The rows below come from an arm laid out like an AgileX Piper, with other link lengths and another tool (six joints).
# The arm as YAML. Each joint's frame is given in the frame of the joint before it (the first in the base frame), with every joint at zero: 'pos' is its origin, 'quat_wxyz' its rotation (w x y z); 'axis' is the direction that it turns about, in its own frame. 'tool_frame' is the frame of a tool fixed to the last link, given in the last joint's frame.
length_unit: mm
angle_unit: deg
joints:
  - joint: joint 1
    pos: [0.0, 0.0, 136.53]
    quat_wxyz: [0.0, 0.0, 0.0, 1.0]
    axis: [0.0, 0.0, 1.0]
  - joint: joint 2
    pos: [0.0, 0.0, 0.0]
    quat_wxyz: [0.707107, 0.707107, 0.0, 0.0]
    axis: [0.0, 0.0, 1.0]
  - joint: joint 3
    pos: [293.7, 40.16, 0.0]
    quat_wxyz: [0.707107, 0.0, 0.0, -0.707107]
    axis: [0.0, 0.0, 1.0]
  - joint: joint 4
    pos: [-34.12, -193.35, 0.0]
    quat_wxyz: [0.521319, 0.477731, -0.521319, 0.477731]
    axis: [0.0, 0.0, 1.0]
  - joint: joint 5
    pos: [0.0, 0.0, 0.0]
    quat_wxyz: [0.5, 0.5, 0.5, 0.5]
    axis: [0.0, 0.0, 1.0]
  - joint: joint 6
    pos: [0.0, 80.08, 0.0]
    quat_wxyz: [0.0, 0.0, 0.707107, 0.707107]
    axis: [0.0, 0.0, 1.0]
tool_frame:
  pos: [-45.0, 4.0, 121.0]
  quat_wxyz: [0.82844, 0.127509, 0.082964, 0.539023]
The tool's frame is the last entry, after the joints.
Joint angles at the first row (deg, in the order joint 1, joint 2, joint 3, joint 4, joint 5, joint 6):
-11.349, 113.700, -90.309, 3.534, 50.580, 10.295
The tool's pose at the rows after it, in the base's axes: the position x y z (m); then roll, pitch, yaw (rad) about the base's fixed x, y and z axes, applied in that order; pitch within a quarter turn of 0, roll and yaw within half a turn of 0:
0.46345, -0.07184, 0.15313, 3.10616, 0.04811, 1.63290
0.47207, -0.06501, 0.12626, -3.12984, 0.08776, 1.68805
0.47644, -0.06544, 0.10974, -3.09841, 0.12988, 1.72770
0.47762, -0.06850, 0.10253, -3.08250, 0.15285, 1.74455
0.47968, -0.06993, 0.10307, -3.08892, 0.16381, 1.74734
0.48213, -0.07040, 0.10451, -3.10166, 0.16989, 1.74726
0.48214, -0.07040, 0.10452, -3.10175, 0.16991, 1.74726
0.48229, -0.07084, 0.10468, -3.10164, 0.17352, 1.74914
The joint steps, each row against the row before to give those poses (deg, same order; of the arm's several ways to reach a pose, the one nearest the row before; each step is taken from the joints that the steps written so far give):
2.445, 3.446, -1.437, -1.447, -0.619, -0.398
1.740, 4.128, -1.013, -2.998, -1.004, -0.131
0.776, 2.510, -0.481, -3.087, -0.906, 0.018
0.058, 1.060, -0.118, -1.701, -0.434, 0.000
-0.001, 0.135, -0.122, -0.623, -0.532, 0.114
0.001, -0.001, 0.002, -0.208, -0.790, 0.059
-0.001, -0.002, 0.002, 0.000, -0.007, -0.001
0.002, 0.000, -0.002, -0.227, -0.051, 0.002

